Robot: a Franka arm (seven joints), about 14 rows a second.
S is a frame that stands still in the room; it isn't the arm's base.
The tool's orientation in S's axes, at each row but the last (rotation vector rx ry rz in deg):
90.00, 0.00, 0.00
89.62, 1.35, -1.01
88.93, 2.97, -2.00
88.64, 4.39, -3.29
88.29, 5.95, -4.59
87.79, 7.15, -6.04
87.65, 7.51, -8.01
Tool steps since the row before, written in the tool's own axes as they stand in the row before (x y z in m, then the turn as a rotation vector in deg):
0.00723, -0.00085, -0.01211, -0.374, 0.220, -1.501
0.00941, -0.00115, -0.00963, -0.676, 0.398, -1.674
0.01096, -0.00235, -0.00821, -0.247, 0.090, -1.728
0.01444, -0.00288, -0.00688, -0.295, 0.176, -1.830
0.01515, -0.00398, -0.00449, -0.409, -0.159, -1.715
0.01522, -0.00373, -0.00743, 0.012, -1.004, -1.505
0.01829, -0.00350, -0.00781, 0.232, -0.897, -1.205
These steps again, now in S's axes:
0.00723, 0.01211, -0.00085, -0.374, 1.501, 0.220
0.00934, 0.00966, -0.00146, -0.672, 1.674, 0.405
0.01072, 0.00828, -0.00310, -0.261, 1.727, 0.073
0.01405, 0.00697, -0.00426, -0.303, 1.830, 0.160
0.01450, 0.00458, -0.00585, -0.454, 1.704, -0.156
0.01440, 0.00744, -0.00618, -0.158, 1.468, -1.046
0.01743, 0.00752, -0.00689, 0.077, 1.170, -0.968

